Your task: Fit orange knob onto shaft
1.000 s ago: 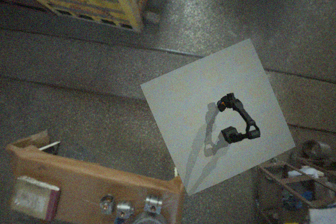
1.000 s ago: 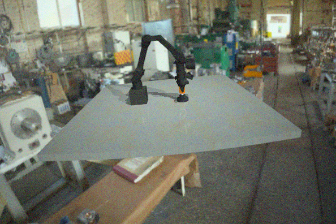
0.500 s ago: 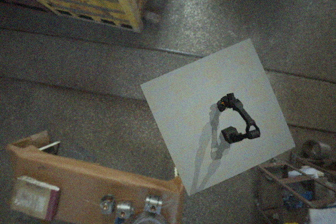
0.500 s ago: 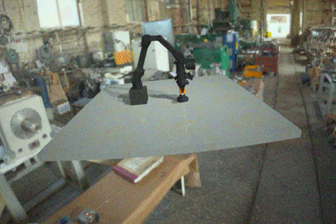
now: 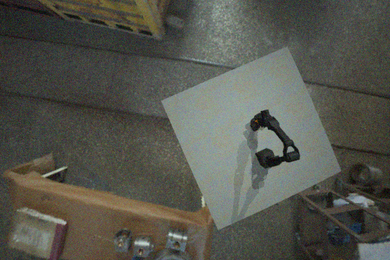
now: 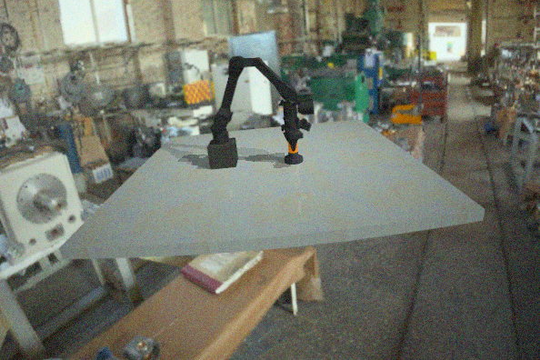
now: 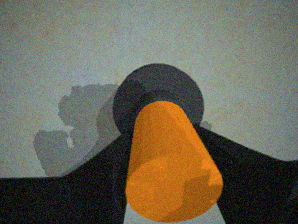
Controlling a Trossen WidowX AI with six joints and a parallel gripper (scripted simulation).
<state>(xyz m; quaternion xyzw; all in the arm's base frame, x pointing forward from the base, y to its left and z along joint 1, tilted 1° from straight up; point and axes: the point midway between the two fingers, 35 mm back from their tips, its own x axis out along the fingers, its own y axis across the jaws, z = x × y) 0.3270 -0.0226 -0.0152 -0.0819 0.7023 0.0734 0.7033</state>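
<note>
The orange knob is 3 cm above my gripper tip. The rest, counted from my gripper tip: round pedestal: 2 cm below.
</note>
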